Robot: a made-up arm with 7 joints.
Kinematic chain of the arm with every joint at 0, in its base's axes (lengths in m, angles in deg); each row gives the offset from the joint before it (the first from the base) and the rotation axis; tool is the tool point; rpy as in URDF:
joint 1: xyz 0.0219 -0.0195 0.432 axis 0 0.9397 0.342
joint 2: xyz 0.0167 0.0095 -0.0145 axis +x
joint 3: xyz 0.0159 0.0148 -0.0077 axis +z
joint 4: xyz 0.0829 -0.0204 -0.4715 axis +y
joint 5: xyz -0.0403 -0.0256 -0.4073 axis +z
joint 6: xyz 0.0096 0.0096 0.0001 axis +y
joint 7: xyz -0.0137 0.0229 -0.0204 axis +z
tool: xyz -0.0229 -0.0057 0.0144 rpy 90 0 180
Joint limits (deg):
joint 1: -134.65..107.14
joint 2: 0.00..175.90
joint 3: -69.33..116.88
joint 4: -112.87..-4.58
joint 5: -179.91..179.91
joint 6: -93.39..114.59
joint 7: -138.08..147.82
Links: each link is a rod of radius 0.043 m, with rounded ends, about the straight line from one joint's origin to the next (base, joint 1, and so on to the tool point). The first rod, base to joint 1, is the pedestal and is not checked.
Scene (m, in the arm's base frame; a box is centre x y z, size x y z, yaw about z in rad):
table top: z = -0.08
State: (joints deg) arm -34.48 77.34 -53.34 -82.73 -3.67 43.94 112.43
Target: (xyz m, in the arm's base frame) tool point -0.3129 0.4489 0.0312
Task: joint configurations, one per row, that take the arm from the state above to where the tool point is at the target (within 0.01 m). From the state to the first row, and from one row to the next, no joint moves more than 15 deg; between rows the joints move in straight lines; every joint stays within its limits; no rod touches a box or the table.
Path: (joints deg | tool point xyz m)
1: -21.34 82.45 -50.81 -69.04 -4.57 45.28 104.57 | 0.5263 0.5451 0.1171
2: -8.20 87.56 -48.29 -55.35 -5.47 46.62 96.70 | 0.3719 0.7031 0.1229
3: 4.94 92.68 -45.76 -41.66 -6.37 47.96 88.84 | 0.2103 0.8148 0.1969
4: 18.09 97.79 -43.23 -27.97 -7.26 49.30 80.97 | 0.0778 0.8723 0.3270
5: 24.09 96.42 -48.45 -41.42 -6.80 48.29 86.80 | 0.0373 0.8387 0.2137
6: 30.10 95.04 -53.67 -54.87 -6.33 47.27 92.63 | -0.0352 0.7766 0.1158
7: 36.10 93.67 -58.89 -68.32 -5.86 46.25 98.45 | -0.1283 0.6872 0.0479
8: 42.11 92.30 -64.11 -81.77 -5.39 45.23 104.28 | -0.2266 0.5754 0.0189
9: 48.11 90.93 -69.33 -95.22 -4.92 44.22 110.11 | -0.3129 0.4490 0.0312

